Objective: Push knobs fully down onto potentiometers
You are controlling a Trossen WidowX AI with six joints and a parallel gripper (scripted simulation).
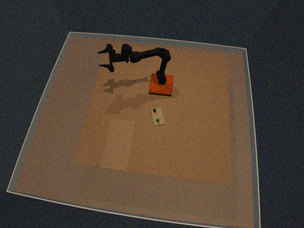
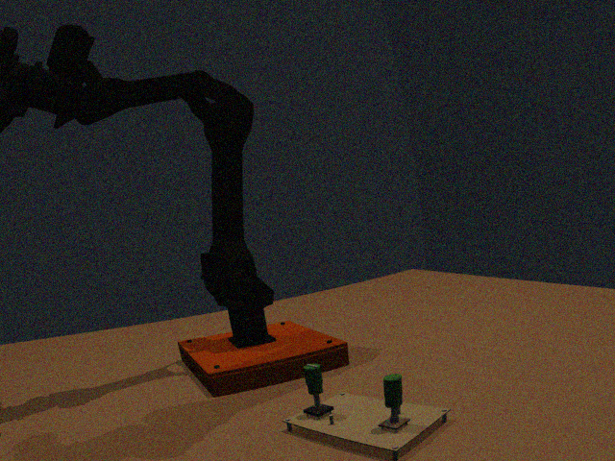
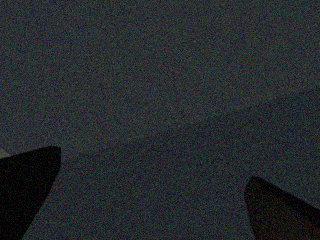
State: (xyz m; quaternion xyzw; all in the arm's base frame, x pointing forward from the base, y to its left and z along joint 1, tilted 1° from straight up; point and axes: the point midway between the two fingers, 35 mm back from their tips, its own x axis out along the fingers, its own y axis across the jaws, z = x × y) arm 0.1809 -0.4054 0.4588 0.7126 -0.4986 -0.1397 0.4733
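Now: gripper tip 440 mm above the green knob, 420 mm to the right of it and 110 mm short of it.
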